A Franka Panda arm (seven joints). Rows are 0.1 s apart.
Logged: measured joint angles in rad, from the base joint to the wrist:
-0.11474, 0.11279, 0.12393, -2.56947, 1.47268, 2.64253, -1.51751
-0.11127, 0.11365, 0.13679, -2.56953, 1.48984, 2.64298, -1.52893
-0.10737, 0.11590, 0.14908, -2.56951, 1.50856, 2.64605, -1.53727
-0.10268, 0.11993, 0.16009, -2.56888, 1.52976, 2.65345, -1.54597
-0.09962, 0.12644, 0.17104, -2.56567, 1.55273, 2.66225, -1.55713
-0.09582, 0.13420, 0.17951, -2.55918, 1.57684, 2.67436, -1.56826
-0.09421, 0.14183, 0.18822, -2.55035, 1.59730, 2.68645, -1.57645
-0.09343, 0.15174, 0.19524, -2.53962, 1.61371, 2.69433, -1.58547
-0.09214, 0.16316, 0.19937, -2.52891, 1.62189, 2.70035, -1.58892
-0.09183, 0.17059, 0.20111, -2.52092, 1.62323, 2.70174, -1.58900
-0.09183, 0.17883, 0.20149, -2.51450, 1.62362, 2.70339, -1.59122
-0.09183, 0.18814, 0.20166, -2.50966, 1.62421, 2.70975, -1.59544
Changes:
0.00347, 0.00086, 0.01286, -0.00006, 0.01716, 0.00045, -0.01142
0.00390, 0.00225, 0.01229, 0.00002, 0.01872, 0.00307, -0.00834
0.00469, 0.00403, 0.01101, 0.00063, 0.02120, 0.00740, -0.00870
0.00306, 0.00651, 0.01095, 0.00321, 0.02297, 0.00880, -0.01116
0.00380, 0.00776, 0.00847, 0.00649, 0.02411, 0.01211, -0.01113
0.00161, 0.00763, 0.00871, 0.00883, 0.02046, 0.01209, -0.00819
0.00078, 0.00991, 0.00702, 0.01073, 0.01641, 0.00788, -0.00902
0.00129, 0.01142, 0.00413, 0.01071, 0.00818, 0.00602, -0.00345
0.00031, 0.00743, 0.00174, 0.00799, 0.00134, 0.00139, -0.00008
0.00000, 0.00824, 0.00038, 0.00642, 0.00039, 0.00165, -0.00222
0.00000, 0.00931, 0.00017, 0.00484, 0.00059, 0.00636, -0.00422

